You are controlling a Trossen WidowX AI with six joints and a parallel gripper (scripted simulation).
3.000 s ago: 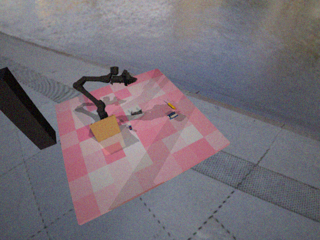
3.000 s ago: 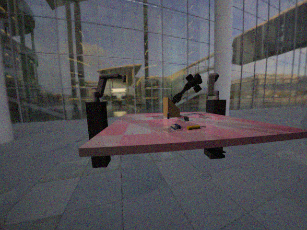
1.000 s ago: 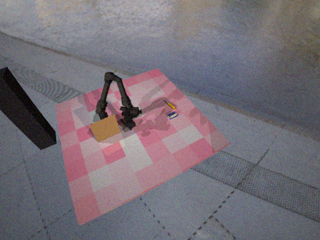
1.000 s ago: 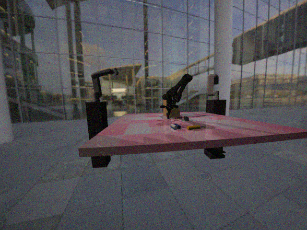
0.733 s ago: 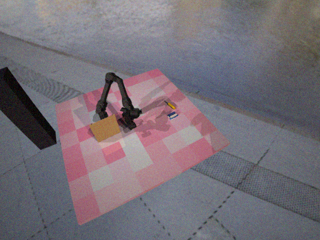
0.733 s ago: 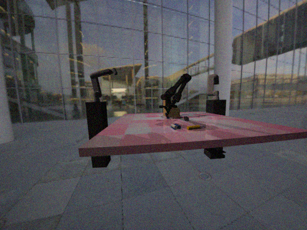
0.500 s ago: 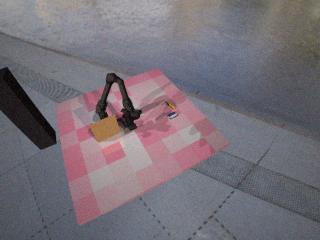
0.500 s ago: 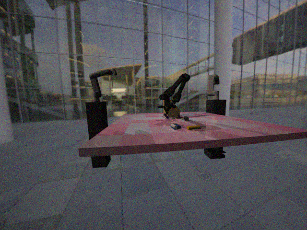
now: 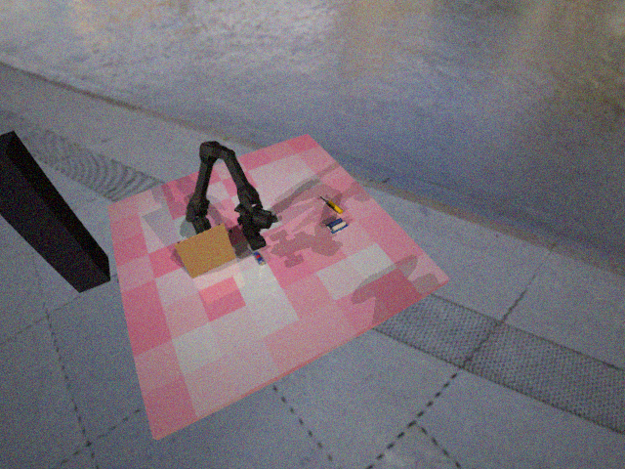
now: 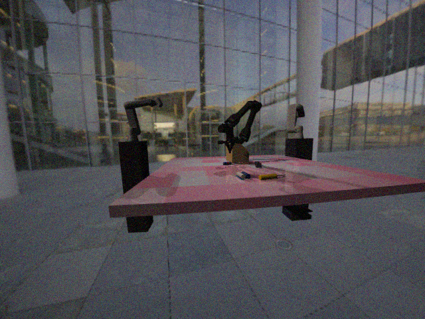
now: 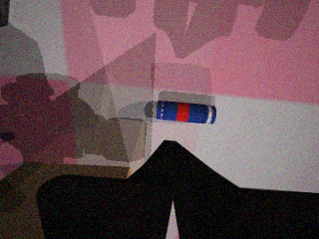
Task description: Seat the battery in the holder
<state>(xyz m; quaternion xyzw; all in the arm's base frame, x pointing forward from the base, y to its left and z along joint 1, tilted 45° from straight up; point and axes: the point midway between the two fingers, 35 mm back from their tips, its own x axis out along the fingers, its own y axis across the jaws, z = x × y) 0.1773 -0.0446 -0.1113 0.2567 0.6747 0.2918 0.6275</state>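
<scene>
Now: gripper tip 2 cm to the left of the battery and 8 cm above it. The rest, counted from my gripper tip: yellow-handled screwdriver 45 cm ahead, 13 cm to the left, 8 cm below.
</scene>
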